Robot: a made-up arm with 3 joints.
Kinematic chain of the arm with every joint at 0, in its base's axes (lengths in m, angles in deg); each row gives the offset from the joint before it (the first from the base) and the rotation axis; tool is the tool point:
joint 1: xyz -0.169 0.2 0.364 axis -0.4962 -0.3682 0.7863
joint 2: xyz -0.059 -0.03 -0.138 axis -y
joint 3: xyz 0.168 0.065 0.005 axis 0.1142 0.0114 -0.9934
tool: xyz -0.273 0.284 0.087
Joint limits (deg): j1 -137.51..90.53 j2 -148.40..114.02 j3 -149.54..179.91
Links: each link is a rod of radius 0.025 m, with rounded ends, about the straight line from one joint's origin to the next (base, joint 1, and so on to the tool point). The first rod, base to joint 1, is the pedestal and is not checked.
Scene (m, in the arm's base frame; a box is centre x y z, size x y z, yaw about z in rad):
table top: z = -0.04
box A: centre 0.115 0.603 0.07 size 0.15 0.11 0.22 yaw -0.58
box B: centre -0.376 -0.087 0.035 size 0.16 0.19 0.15 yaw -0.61
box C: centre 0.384 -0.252 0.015 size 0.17 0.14 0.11 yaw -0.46
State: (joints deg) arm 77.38 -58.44 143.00
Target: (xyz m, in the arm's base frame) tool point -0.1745 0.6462 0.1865
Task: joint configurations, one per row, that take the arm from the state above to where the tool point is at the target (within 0.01 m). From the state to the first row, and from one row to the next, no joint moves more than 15 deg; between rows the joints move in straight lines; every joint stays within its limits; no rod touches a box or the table.
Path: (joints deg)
1: 66.85 -44.11 149.07
2: 56.32 -29.77 155.14
3: 45.80 -15.44 161.22
4: 35.27 -1.10 167.29
5: 24.74 13.23 173.36
6: 14.21 27.56 179.43
7: 21.53 23.20 165.43
8: 28.84 18.84 151.44
9: 36.15 14.48 137.44
10: 43.46 10.11 123.44
11: 50.78 5.75 109.45
12: 58.09 1.39 95.45
13: 65.40 -2.97 81.45

